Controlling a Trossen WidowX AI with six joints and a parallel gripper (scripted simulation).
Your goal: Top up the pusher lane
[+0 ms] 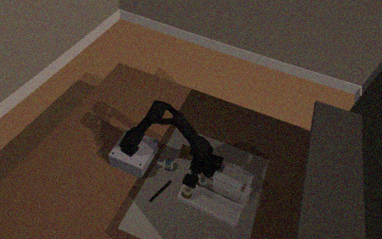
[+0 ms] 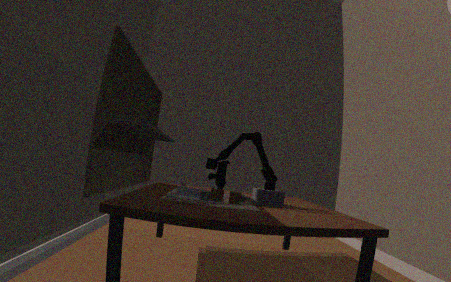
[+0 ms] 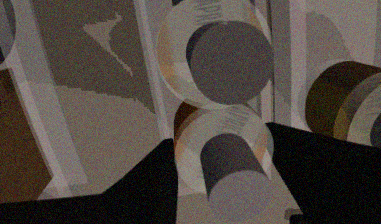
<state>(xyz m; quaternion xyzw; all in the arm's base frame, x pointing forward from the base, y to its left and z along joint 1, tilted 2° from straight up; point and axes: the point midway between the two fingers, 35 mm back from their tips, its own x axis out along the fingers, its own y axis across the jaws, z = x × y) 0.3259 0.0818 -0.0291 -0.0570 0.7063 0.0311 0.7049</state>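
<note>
Now: gripper tip 140 mm short of the lane fixture, 40 mm to the right of it and 10 mm above it. From my gripper tip the other things lie so: black stick (140 mm to the right, 100 mm behind, 30 mm below).
</note>
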